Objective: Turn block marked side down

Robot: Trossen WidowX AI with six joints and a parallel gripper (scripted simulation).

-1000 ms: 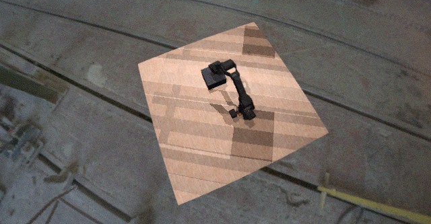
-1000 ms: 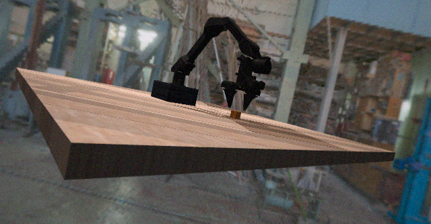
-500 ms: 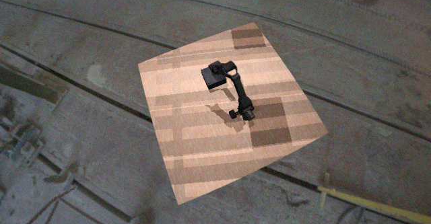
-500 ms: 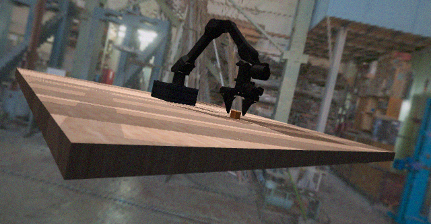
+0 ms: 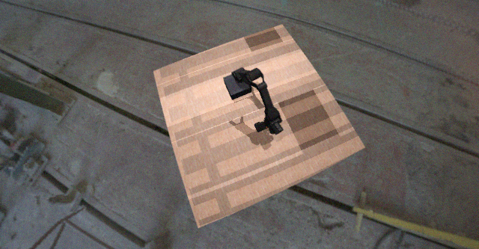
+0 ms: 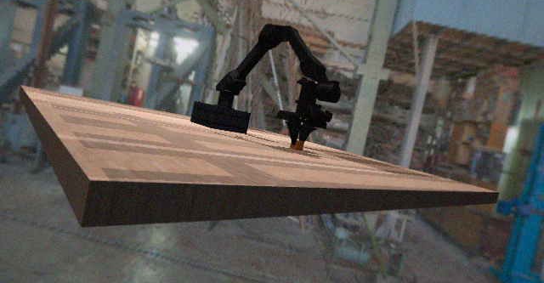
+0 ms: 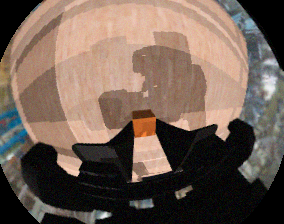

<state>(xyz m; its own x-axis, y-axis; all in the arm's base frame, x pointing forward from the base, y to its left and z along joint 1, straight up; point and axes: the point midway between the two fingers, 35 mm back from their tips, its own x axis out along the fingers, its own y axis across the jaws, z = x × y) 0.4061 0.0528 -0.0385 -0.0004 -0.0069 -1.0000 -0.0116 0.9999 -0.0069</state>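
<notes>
Now: the small orange block 1 cm behind my gripper tip.
</notes>
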